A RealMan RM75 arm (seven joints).
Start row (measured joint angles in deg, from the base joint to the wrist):
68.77, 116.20, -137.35, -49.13, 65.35, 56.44, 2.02
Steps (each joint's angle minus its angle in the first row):
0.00, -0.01, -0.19, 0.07, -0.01, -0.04, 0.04
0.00, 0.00, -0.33, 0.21, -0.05, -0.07, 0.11
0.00, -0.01, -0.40, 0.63, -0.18, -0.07, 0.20
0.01, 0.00, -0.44, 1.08, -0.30, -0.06, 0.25
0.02, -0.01, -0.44, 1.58, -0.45, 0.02, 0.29
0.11, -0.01, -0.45, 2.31, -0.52, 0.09, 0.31
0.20, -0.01, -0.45, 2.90, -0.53, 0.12, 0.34
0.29, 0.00, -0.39, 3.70, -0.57, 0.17, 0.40
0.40, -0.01, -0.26, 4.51, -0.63, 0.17, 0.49
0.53, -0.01, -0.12, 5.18, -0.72, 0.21, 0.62
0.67, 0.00, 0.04, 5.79, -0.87, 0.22, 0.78
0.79, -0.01, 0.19, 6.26, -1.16, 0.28, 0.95
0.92, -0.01, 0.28, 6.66, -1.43, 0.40, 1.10
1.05, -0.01, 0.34, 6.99, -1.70, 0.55, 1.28
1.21, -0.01, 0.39, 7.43, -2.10, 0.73, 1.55
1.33, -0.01, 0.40, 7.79, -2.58, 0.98, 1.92
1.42, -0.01, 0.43, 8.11, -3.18, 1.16, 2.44
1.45, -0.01, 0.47, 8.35, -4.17, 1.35, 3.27
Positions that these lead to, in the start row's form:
68.77, 116.19, -137.54, -49.06, 65.34, 56.40, 2.06
68.77, 116.20, -137.68, -48.92, 65.30, 56.37, 2.13
68.77, 116.19, -137.75, -48.50, 65.17, 56.37, 2.22
68.78, 116.20, -137.79, -48.05, 65.05, 56.38, 2.27
68.79, 116.19, -137.79, -47.55, 64.90, 56.46, 2.31
68.88, 116.19, -137.80, -46.82, 64.83, 56.53, 2.33
68.97, 116.19, -137.80, -46.23, 64.82, 56.56, 2.36
69.06, 116.20, -137.74, -45.43, 64.78, 56.61, 2.42
69.17, 116.19, -137.61, -44.62, 64.72, 56.61, 2.51
69.30, 116.19, -137.47, -43.95, 64.63, 56.65, 2.64
69.44, 116.20, -137.31, -43.34, 64.48, 56.66, 2.80
69.56, 116.19, -137.16, -42.87, 64.19, 56.72, 2.97
69.69, 116.19, -137.07, -42.47, 63.92, 56.84, 3.12
69.82, 116.19, -137.01, -42.14, 63.65, 56.99, 3.30
69.98, 116.19, -136.96, -41.70, 63.25, 57.17, 3.57
70.10, 116.19, -136.95, -41.34, 62.77, 57.42, 3.94
70.19, 116.19, -136.92, -41.02, 62.17, 57.60, 4.46
70.22, 116.19, -136.88, -40.78, 61.18, 57.79, 5.29

